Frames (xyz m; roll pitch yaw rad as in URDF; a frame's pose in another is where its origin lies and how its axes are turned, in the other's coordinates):
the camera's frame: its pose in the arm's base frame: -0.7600 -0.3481 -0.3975 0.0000 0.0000 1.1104
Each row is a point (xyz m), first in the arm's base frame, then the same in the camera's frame.
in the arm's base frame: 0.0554 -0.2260 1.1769
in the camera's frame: 0.4717 -0.6762 1.5744
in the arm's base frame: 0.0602 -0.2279 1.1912
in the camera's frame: 0.4721 -0.6814 1.5887
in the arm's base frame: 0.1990 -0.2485 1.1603
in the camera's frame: 0.5153 -0.8149 1.5578
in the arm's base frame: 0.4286 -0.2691 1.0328
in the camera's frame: 0.5989 -1.0297 1.4303
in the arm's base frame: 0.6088 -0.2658 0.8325
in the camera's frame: 0.6819 -1.1897 1.2300
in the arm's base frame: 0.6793 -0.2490 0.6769
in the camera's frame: 0.7283 -1.2454 1.0744
